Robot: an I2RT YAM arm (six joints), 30 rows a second.
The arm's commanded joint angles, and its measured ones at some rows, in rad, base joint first. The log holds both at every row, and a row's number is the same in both.
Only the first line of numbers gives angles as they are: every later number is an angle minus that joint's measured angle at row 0.
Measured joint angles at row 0:
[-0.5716, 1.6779, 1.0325, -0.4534, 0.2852, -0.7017]
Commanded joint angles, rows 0 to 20:
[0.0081, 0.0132, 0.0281, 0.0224, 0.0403, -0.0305]
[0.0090, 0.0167, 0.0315, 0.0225, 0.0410, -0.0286]
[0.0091, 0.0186, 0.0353, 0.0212, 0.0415, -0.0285]
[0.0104, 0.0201, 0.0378, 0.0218, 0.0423, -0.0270]
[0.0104, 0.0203, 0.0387, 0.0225, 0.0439, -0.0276]
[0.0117, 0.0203, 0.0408, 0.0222, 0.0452, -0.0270]
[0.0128, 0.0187, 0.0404, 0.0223, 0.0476, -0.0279]
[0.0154, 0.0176, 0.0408, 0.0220, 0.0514, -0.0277]
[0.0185, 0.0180, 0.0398, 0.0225, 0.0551, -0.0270]
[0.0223, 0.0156, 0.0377, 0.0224, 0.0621, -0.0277]
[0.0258, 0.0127, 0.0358, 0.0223, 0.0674, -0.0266]
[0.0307, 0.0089, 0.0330, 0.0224, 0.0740, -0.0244]
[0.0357, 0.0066, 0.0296, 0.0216, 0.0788, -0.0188]
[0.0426, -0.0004, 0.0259, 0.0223, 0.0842, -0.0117]
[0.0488, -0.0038, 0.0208, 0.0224, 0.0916, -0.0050]
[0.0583, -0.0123, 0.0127, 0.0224, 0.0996, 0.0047]
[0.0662, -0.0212, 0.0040, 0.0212, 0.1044, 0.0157]
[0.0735, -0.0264, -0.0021, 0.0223, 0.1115, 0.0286]
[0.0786, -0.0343, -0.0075, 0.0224, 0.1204, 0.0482]
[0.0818, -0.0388, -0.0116, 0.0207, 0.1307, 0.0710]
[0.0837, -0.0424, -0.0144, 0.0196, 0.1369, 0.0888]
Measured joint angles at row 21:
[0.0621, 0.0054, -0.0023, 0.0019, 0.0728, 0.0332]
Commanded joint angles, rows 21 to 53:
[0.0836, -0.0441, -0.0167, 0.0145, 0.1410, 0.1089]
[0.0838, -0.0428, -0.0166, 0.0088, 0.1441, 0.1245]
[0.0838, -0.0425, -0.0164, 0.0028, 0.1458, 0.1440]
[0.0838, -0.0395, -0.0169, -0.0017, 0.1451, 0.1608]
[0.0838, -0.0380, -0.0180, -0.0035, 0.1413, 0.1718]
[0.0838, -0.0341, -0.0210, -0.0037, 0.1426, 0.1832]
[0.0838, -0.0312, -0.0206, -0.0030, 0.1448, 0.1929]
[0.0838, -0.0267, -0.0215, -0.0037, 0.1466, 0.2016]
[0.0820, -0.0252, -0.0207, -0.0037, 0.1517, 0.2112]
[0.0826, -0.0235, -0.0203, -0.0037, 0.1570, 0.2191]
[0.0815, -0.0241, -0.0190, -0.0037, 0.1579, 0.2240]
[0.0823, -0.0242, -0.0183, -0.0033, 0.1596, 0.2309]
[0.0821, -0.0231, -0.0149, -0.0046, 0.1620, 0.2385]
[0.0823, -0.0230, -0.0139, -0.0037, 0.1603, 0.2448]
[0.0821, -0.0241, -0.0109, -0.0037, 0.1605, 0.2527]
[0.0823, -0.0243, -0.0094, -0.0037, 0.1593, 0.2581]
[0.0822, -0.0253, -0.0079, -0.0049, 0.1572, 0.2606]
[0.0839, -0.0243, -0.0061, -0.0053, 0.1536, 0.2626]
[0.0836, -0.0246, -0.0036, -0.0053, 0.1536, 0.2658]
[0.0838, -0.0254, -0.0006, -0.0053, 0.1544, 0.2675]
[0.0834, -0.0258, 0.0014, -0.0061, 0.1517, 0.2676]
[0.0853, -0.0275, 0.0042, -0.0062, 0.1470, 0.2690]
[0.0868, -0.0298, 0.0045, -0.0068, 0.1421, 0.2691]
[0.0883, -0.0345, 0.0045, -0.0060, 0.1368, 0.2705]
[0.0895, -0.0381, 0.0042, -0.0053, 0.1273, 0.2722]
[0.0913, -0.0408, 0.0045, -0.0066, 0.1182, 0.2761]
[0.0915, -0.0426, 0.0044, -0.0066, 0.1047, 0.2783]
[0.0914, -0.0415, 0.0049, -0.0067, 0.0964, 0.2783]
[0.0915, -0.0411, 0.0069, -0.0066, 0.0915, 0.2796]
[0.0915, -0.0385, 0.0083, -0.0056, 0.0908, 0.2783]
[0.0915, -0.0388, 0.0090, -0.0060, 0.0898, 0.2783]
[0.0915, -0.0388, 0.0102, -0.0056, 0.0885, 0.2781]
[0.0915, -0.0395, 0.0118, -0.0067, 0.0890, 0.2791]
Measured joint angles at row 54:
[0.0854, -0.0027, -0.0111, -0.0377, 0.0907, 0.2731]
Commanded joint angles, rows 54 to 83:
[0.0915, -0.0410, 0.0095, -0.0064, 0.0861, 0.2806]
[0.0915, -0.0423, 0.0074, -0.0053, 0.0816, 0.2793]
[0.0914, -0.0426, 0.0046, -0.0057, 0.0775, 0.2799]
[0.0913, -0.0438, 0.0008, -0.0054, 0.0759, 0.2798]
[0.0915, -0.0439, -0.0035, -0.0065, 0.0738, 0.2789]
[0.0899, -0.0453, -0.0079, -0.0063, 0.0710, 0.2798]
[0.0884, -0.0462, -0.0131, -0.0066, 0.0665, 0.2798]
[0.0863, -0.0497, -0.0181, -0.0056, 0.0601, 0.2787]
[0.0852, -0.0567, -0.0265, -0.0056, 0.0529, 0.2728]
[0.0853, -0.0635, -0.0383, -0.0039, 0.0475, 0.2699]
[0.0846, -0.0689, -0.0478, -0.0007, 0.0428, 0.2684]
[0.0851, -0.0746, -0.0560, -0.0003, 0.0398, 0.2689]
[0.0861, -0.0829, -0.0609, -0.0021, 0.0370, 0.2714]
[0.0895, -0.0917, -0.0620, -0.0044, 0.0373, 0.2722]
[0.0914, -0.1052, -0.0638, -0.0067, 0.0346, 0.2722]
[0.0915, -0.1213, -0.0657, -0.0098, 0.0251, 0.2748]
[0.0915, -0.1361, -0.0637, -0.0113, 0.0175, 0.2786]
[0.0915, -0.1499, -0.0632, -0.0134, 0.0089, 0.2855]
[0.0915, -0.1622, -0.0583, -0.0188, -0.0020, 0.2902]
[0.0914, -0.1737, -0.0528, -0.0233, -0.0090, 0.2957]
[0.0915, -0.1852, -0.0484, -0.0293, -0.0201, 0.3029]
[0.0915, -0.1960, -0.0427, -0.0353, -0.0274, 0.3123]
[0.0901, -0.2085, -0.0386, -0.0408, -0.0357, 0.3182]
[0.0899, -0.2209, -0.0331, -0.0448, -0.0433, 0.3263]
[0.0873, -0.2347, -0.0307, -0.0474, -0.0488, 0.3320]
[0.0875, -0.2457, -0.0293, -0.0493, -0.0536, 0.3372]
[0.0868, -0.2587, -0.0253, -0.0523, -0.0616, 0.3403]
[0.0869, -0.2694, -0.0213, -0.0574, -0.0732, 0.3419]
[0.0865, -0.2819, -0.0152, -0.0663, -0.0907, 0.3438]
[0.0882, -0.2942, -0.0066, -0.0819, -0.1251, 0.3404]
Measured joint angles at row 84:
[0.0900, -0.2540, -0.0451, -0.0442, -0.0557, 0.3166]
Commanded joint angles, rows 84 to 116:
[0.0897, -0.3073, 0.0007, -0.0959, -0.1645, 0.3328]
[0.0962, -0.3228, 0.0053, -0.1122, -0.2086, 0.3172]
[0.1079, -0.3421, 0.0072, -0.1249, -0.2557, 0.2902]
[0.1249, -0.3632, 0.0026, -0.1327, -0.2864, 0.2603]
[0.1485, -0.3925, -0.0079, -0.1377, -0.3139, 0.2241]
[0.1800, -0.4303, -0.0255, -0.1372, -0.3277, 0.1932]
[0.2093, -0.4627, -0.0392, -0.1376, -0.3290, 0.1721]
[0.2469, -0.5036, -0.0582, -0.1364, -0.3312, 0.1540]
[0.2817, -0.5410, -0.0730, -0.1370, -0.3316, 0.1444]
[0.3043, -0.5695, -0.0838, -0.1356, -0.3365, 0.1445]
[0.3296, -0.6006, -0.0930, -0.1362, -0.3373, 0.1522]
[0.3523, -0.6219, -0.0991, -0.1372, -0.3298, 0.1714]
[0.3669, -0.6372, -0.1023, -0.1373, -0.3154, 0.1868]
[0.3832, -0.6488, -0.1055, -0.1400, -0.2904, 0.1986]
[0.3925, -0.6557, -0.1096, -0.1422, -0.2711, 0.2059]
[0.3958, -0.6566, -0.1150, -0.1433, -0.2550, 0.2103]
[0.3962, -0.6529, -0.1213, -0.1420, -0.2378, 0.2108]
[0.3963, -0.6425, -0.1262, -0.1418, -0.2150, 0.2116]
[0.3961, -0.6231, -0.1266, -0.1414, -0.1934, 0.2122]
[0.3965, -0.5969, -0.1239, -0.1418, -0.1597, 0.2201]
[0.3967, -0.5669, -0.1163, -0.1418, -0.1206, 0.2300]
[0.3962, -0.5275, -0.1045, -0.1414, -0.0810, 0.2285]
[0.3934, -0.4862, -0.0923, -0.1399, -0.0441, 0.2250]
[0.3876, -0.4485, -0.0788, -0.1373, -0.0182, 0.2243]
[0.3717, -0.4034, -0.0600, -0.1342, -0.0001, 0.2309]
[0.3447, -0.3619, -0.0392, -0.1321, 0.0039, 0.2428]
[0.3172, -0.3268, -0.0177, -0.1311, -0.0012, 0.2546]
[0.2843, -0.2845, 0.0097, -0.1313, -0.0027, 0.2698]
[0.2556, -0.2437, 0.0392, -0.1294, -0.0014, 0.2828]
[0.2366, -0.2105, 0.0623, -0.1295, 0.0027, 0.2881]
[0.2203, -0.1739, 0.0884, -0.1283, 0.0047, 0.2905]
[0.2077, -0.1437, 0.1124, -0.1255, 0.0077, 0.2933]
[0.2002, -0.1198, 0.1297, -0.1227, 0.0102, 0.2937]
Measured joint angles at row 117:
[0.2266, -0.1552, 0.0663, -0.1331, -0.0248, 0.2594]
